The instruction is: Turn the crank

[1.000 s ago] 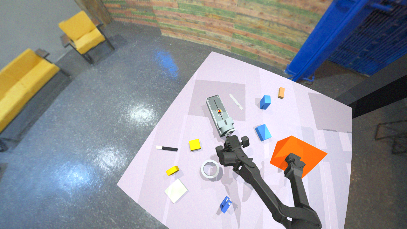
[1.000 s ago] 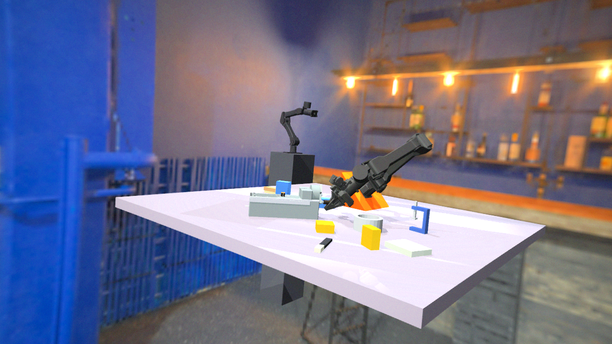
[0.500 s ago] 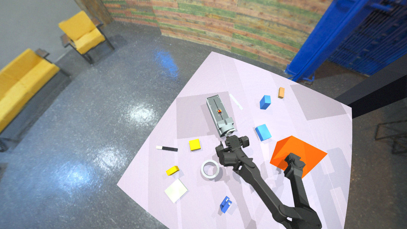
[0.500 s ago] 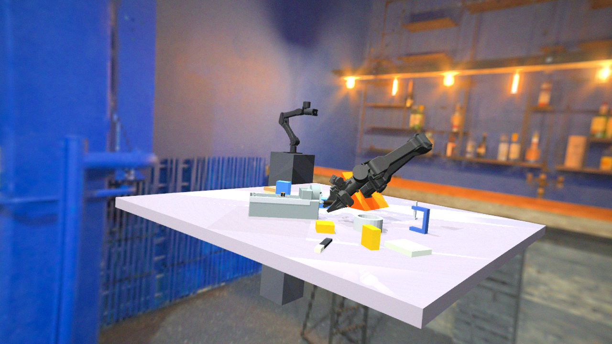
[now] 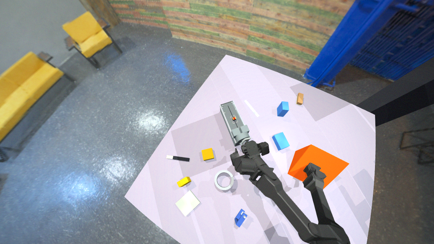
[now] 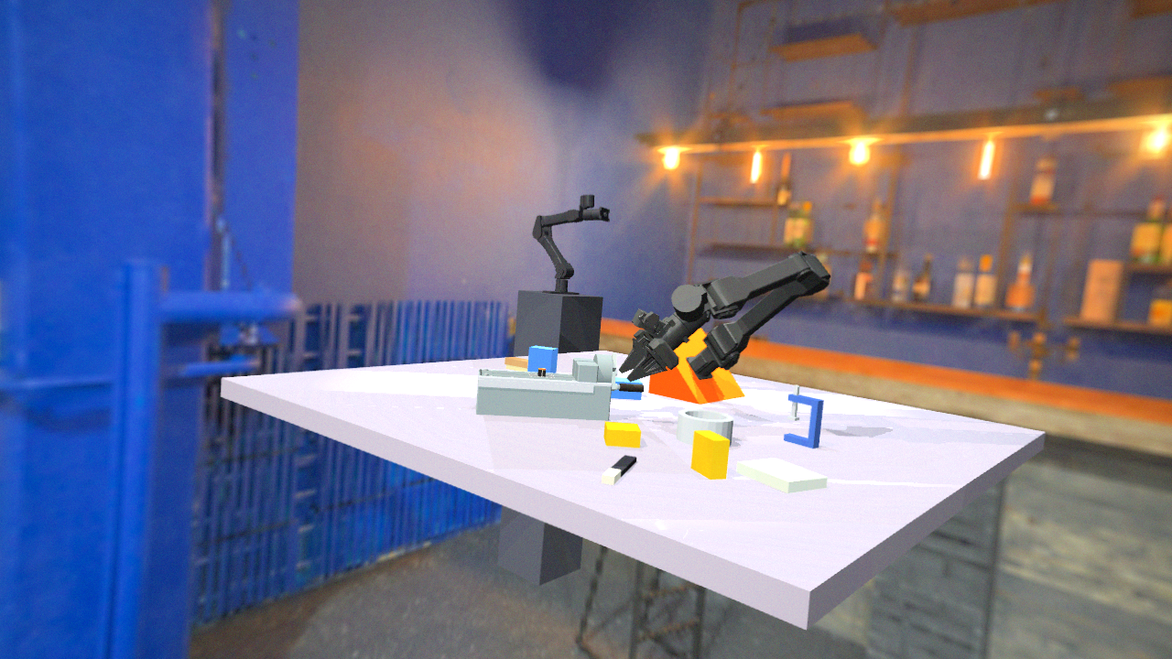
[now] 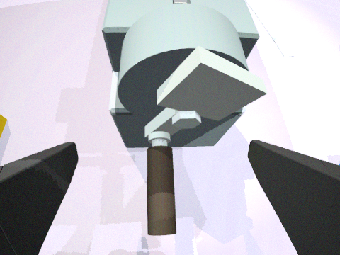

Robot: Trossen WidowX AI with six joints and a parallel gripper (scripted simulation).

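Right now my gripper tip is 1 cm past the brown crank handle, 1 cm to the right of it and 2 cm above it. From my gripper tip the other things lie so: metal strip 6 cm ahead, 28 cm to the right, 9 cm below; blue clamp 15 cm behind, 32 cm to the left, 3 cm below; red pointer 12 cm ahead, 12 cm to the right.
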